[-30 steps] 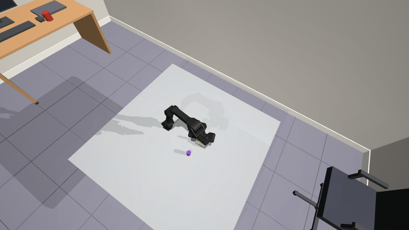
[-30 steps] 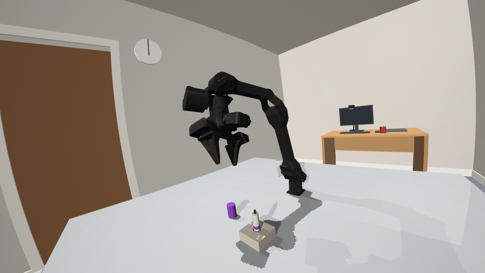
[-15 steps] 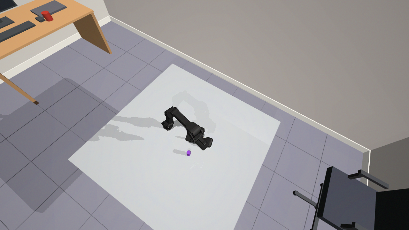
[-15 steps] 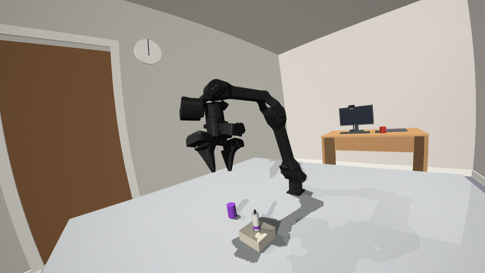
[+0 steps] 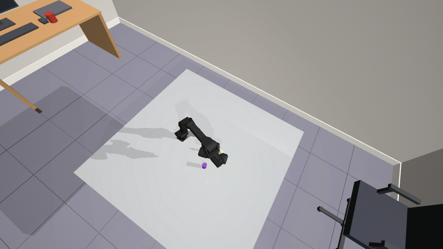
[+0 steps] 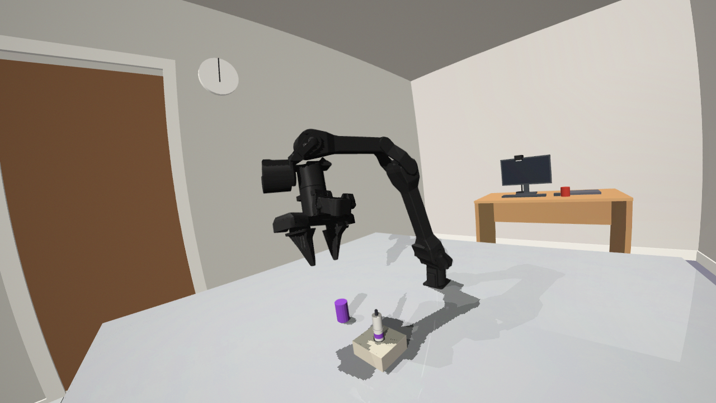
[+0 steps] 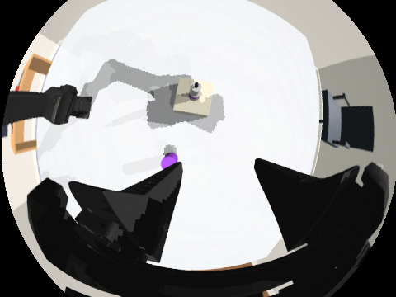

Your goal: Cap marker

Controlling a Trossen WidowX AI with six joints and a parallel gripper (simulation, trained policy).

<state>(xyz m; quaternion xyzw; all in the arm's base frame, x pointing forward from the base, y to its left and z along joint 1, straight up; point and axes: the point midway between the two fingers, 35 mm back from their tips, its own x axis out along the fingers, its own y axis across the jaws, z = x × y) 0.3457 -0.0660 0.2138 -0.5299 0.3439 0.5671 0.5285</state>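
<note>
Now: the purple cap 16 cm below my gripper tip, 6 cm behind it and 5 cm to the right of it. From my gripper tip the other things lie so: beige holder block 16 cm below, 10 cm to the left, 3 cm behind; white marker 11 cm below, 10 cm to the left, 3 cm behind.
</note>
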